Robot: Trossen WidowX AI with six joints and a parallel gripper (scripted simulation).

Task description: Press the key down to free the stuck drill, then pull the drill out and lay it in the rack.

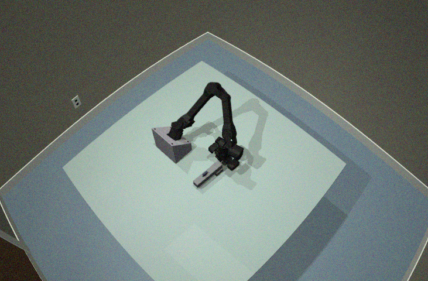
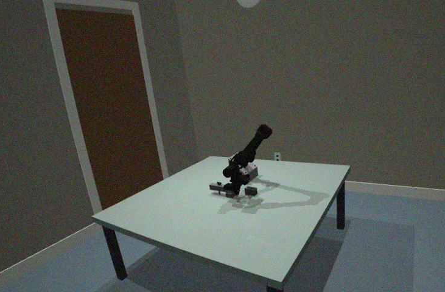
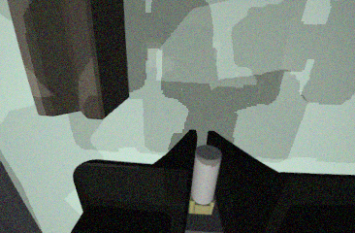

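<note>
The dark rack lies 70 mm behind my gripper tip and 60 mm to the left of it. Round my gripper tip: dark key (20 mm behind, 140 mm to the right, 30 mm above); then long grey block (20 mm behind, 110 mm to the right, 20 mm above).
</note>
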